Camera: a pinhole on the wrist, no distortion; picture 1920 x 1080 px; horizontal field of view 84.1 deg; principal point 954.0 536.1 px. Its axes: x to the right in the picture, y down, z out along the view. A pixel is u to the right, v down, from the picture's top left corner.
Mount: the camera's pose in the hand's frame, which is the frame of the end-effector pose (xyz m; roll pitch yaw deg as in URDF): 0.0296 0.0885 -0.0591 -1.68 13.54 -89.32
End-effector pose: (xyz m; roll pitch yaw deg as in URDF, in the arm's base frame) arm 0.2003 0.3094 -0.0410 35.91 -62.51 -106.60
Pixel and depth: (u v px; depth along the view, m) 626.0 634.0 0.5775
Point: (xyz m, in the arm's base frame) 0.1117 0.7639 0.2842
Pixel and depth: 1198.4 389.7 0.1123
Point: 0.2162 0.3493 0.0016
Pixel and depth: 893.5 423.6 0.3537
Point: 0.1191 0.5631 0.0772
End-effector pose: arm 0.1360 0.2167 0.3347 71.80 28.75 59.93
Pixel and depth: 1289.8 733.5 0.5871
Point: 0.6327 0.0516 0.1965
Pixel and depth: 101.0 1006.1 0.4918
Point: 0.6875 0.4368 0.6494
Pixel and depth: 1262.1 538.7 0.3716
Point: 0.4078 0.0973 0.3038
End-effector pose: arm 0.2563 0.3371 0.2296 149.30 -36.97 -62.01
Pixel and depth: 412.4 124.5 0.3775
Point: -0.0244 0.1393 -0.0044
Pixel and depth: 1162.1 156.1 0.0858
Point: 0.2060 0.3141 0.2372
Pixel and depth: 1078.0 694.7 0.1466
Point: 0.2267 0.2375 0.2249
